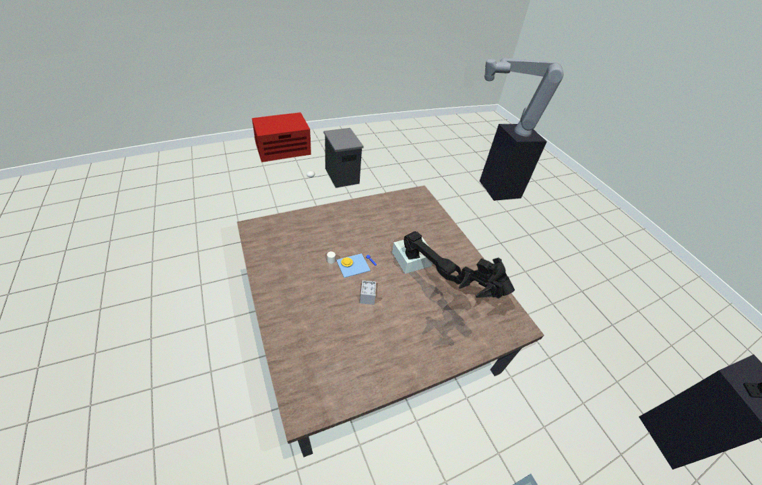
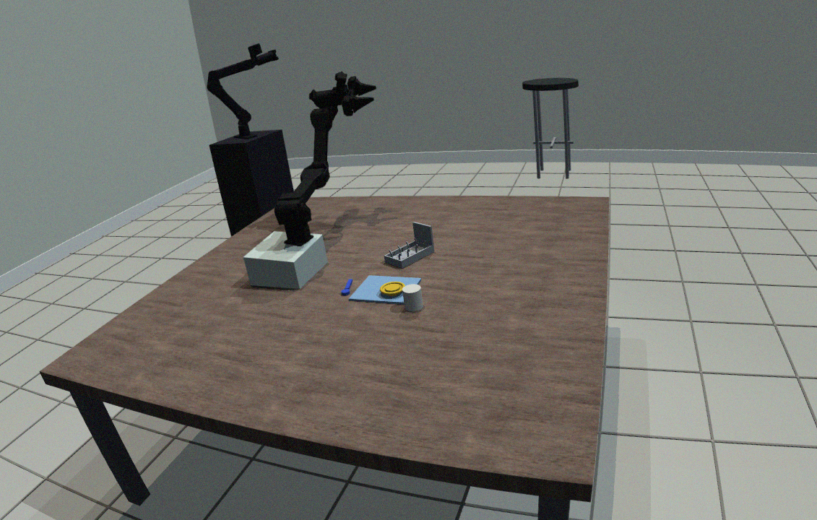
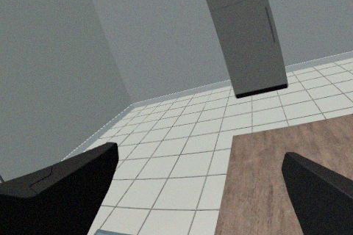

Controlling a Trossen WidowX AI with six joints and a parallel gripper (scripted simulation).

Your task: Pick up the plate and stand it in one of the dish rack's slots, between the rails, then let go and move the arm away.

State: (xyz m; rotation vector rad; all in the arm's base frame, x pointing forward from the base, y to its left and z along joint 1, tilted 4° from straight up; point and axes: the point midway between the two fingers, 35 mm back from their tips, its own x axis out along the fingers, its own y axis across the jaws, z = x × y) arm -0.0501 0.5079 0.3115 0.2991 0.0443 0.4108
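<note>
Right now my gripper tip is 580 mm to the left of the yellow plate, 410 mm above it and 340 mm short of it. Round my gripper tip: grey dish rack (400 mm below, 360 mm to the right, 270 mm ahead); then blue mat (560 mm to the right, 420 mm below, 310 mm ahead); then white cup (620 mm to the right, 420 mm ahead, 400 mm below).
</note>
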